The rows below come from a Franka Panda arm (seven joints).
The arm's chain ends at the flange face. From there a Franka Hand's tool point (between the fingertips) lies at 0.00 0.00 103.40 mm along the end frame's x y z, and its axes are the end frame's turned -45 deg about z.
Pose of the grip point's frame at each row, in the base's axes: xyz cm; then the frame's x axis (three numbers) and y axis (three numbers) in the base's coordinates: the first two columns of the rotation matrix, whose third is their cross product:
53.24, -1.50, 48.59, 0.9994, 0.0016, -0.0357, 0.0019, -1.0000, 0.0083
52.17, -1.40, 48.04, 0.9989, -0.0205, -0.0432, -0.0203, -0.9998, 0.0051
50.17, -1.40, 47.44, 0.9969, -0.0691, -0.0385, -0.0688, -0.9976, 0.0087
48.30, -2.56, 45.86, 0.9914, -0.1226, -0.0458, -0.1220, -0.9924, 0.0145
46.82, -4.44, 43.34, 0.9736, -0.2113, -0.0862, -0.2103, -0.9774, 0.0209
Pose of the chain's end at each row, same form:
53.61, -1.41, 58.92, 0.7080, -0.7060, -0.0194, -0.7053, -0.7082, 0.0311
52.62, -1.36, 58.37, 0.6920, -0.7215, -0.0269, -0.7207, -0.6925, 0.0342
50.57, -1.34, 57.77, 0.6563, -0.7543, -0.0211, -0.7536, -0.6565, 0.0334
48.79, -2.47, 56.19, 0.6148, -0.7884, -0.0221, -0.7873, -0.6150, 0.0426
47.74, -4.42, 53.64, 0.5397, -0.8405, -0.0462, -0.8371, -0.5417, 0.0757

